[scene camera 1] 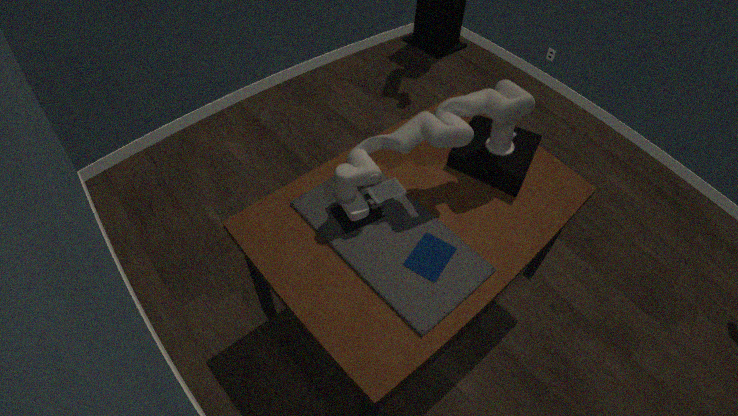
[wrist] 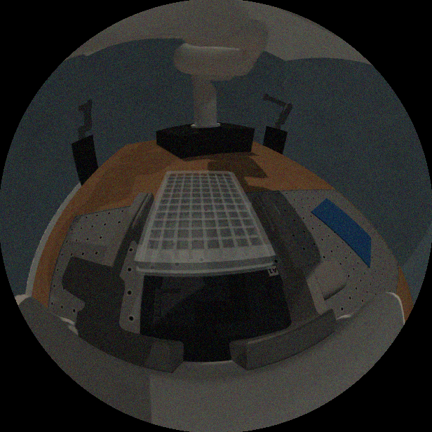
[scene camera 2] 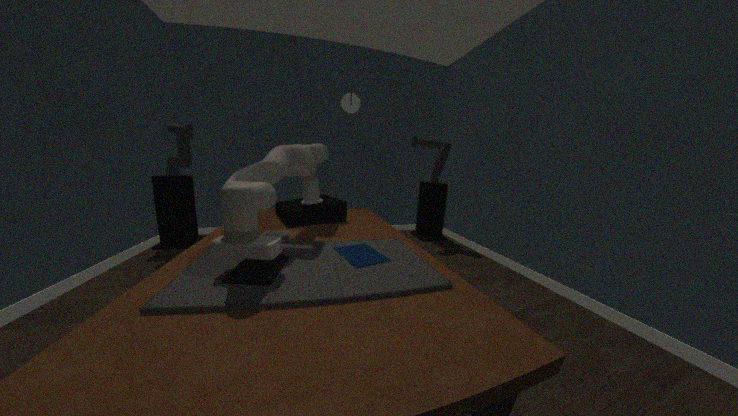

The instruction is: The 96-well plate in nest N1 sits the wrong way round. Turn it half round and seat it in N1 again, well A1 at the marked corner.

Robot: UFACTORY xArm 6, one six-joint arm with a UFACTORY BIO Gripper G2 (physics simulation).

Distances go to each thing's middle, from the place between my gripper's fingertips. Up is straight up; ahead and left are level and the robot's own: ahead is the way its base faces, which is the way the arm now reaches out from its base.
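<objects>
My gripper 13 cm short of the black nest N1 point(scene camera 2: 248, 272), 2 cm to the left of it, 5 cm above it. From my hand: pale 96-well plate point(wrist: 201, 223), right at it; blue square pad point(scene camera 1: 431, 255), 6 cm ahead, 29 cm to the left, 5 cm below.
</objects>
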